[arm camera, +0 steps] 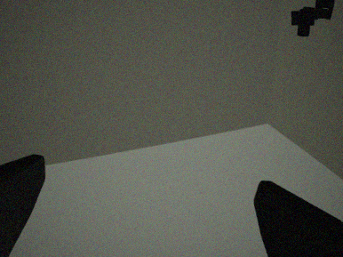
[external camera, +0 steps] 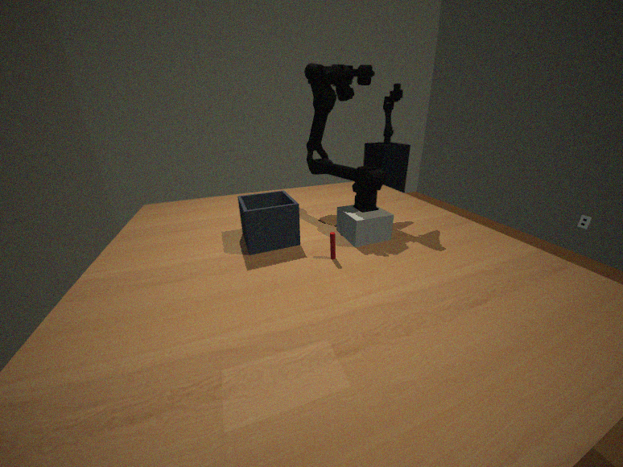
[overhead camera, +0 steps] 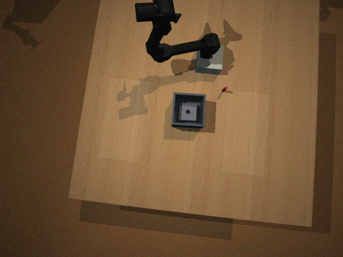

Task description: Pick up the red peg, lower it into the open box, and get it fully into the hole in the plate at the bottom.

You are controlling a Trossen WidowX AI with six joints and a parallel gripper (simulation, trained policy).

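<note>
My gripper tip is now 300 mm short of the red peg, 360 mm to the right of it and 500 mm above it. Round my gripper tip: grey plate: 440 mm ahead, 170 mm to the left, 490 mm below.
</note>
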